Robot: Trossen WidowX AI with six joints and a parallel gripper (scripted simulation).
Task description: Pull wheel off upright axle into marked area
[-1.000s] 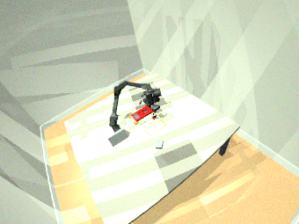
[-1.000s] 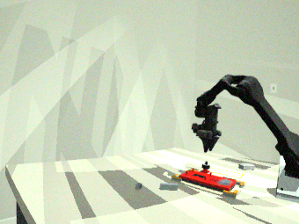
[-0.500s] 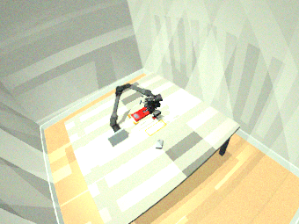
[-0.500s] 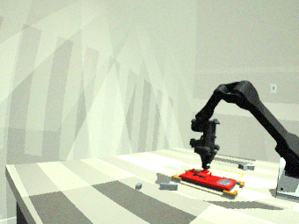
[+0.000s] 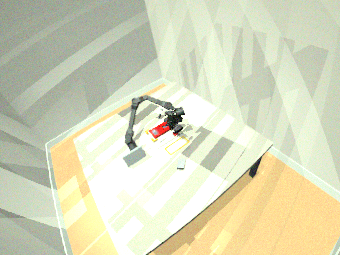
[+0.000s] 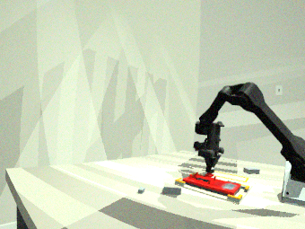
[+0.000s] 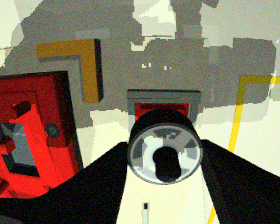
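Right now the upright axle is right at my gripper tip. The rest, counted from my gripper tip: wheel (right at my gripper tip).
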